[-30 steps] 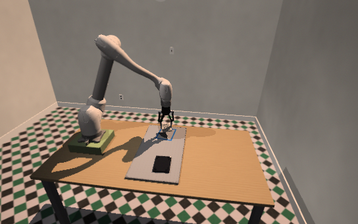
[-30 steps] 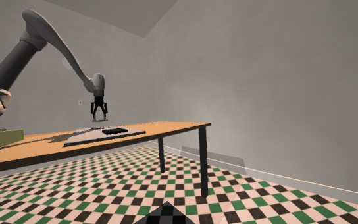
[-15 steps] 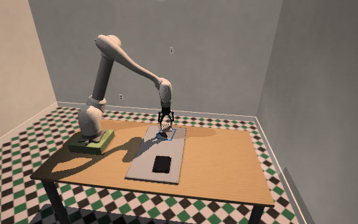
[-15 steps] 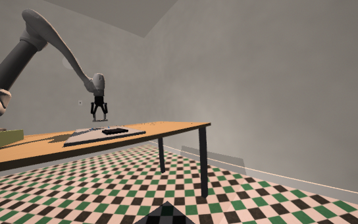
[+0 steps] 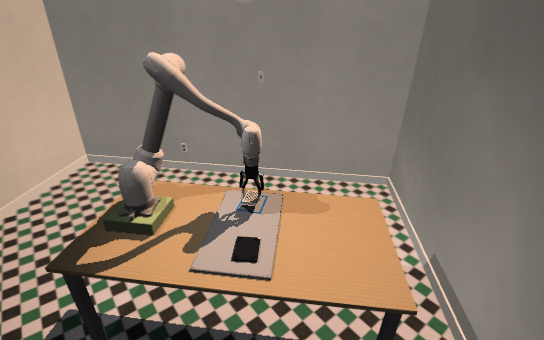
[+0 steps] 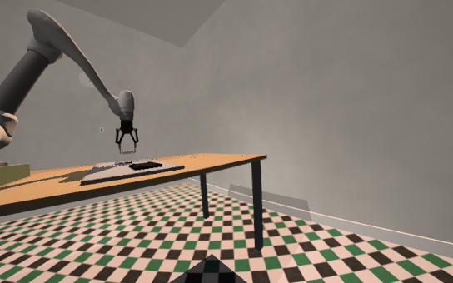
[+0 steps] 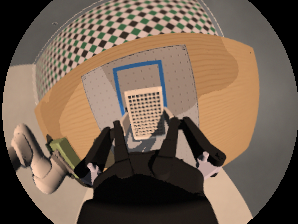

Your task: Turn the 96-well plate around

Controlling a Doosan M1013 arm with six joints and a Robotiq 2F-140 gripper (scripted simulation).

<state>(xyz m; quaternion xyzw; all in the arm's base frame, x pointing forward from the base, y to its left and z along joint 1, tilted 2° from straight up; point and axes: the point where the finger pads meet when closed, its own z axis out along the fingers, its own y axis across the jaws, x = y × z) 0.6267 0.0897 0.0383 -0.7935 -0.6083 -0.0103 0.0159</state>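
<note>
Now: the black plate nest N1 10 mm behind my hand, 360 mm to the right of it and 90 mm below it. Round my hand: white 96-well plate: 20 mm below.
</note>
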